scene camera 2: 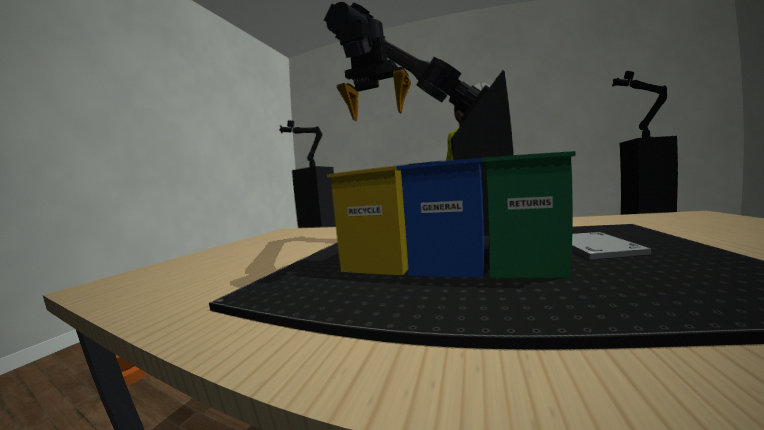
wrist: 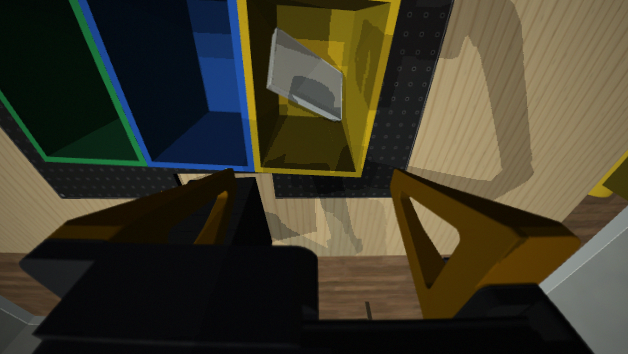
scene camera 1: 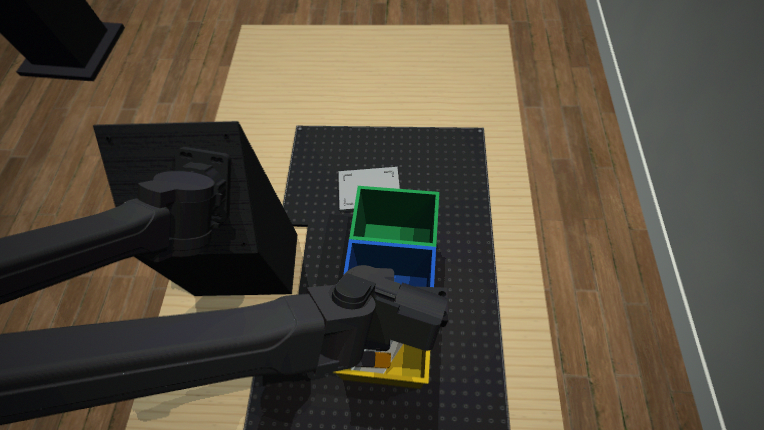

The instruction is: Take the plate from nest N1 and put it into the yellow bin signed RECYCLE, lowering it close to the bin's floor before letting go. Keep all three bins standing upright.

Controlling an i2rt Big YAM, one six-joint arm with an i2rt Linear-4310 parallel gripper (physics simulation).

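Where they show: gripper, between the fingertips: (scene camera 2: 376, 116) (wrist: 313, 177); arm's base, origin of its link: (scene camera 2: 478, 106) (scene camera 1: 205, 183).
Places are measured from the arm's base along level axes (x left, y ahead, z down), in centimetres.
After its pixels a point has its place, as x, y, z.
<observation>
The pale grey plate (scene camera 1: 395, 350) {-18.6, 34.8, 32.3} (wrist: 305, 75) {-18.2, 32.5, 29.3} lies inside the yellow RECYCLE bin (scene camera 1: 384, 378) {-25.8, 33.7, 18.4} (scene camera 2: 368, 240) {-18.9, 40.8, 30.3} (wrist: 371, 125) {-25.7, 30.2, 18.3}, turned askew to its walls. It looks tilted; which parts touch the floor or walls cannot be told. My gripper (scene camera 2: 377, 115) {-19.4, 31.2, 7.1} (wrist: 313, 177) {-19.4, 31.2, 7.1} is open and empty, with its orange fingers wide apart above the yellow bin's rim. The blue GENERAL bin (scene camera 1: 392, 244) {-0.1, 32.3, 18.4} (scene camera 2: 443, 240) {-6.2, 40.8, 30.4} (wrist: 220, 85) {-3.5, 28.6, 36.1} and green RETURNS bin (scene camera 1: 436, 213) {8.0, 40.8, 18.4} (scene camera 2: 529, 240) {6.7, 40.6, 30.6} (wrist: 114, 90) {0.3, 32.2, 18.4} stand beside it in a row. All three are upright. In scene camera 1 my arm hides part of the yellow bin.
A white flat pad with corner marks (scene camera 1: 368, 178) {25.6, 22.7, 35.1} (scene camera 2: 609, 244) {24.3, 26.3, 35.2} lies beside the green bin; its label is too small to read. The bins stand on a black perforated board (scene camera 1: 459, 160) {34.7, 46.9, 36.4} (scene camera 2: 454, 320) {-2.8, 54.2, 36.3}. The arm's black angled mount (scene camera 1: 267, 208) {2.4, 7.0, 12.1} (scene camera 2: 489, 125) {2.6, 6.9, 7.3} stands behind them.
</observation>
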